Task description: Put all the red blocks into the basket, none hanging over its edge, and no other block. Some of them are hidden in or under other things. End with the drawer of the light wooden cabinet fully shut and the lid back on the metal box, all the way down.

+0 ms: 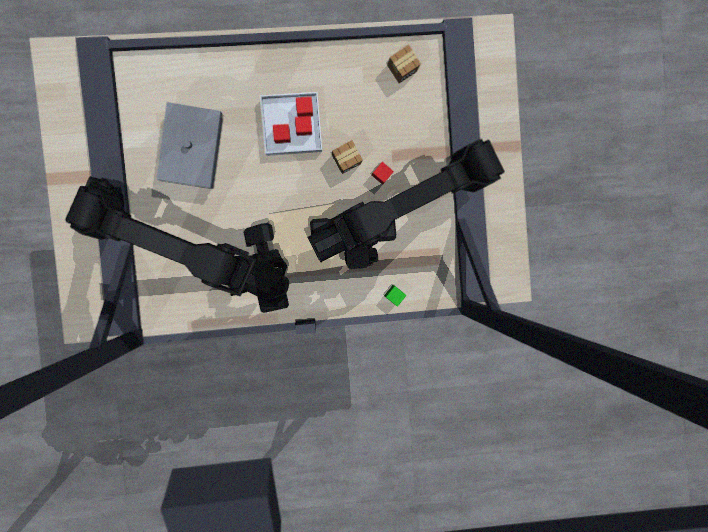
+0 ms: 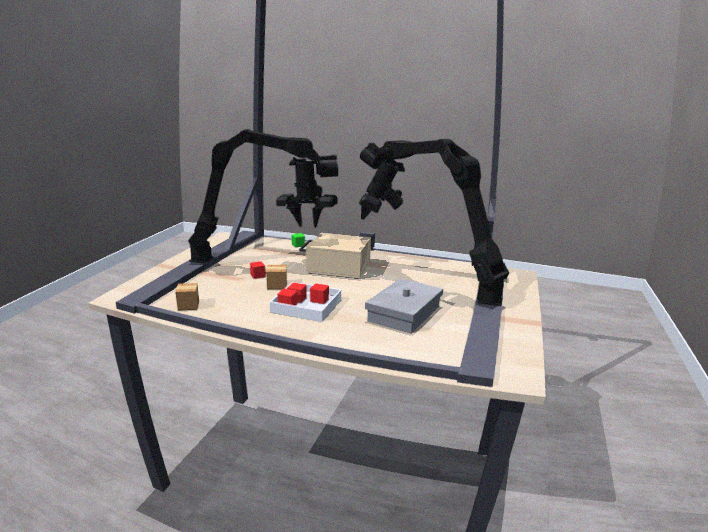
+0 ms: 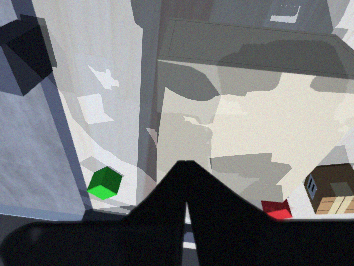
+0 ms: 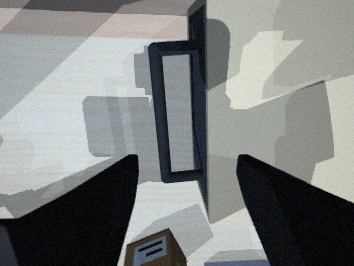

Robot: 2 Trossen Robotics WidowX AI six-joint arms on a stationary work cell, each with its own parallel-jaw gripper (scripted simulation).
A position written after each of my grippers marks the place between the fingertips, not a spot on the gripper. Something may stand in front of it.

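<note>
My left gripper [image 1: 285, 266]. My right gripper [image 2: 308, 227]. Grey metal lid [image 1: 190, 136], [image 2: 397, 300]; out of frame in image 3, out of frame in image 4. White basket [image 1: 278, 109], [image 2: 308, 310]. Green block [image 3: 105, 183]. Light wooden cabinet [image 1: 291, 229], [image 2: 331, 254], [image 3: 257, 107], [image 4: 272, 81].
</note>
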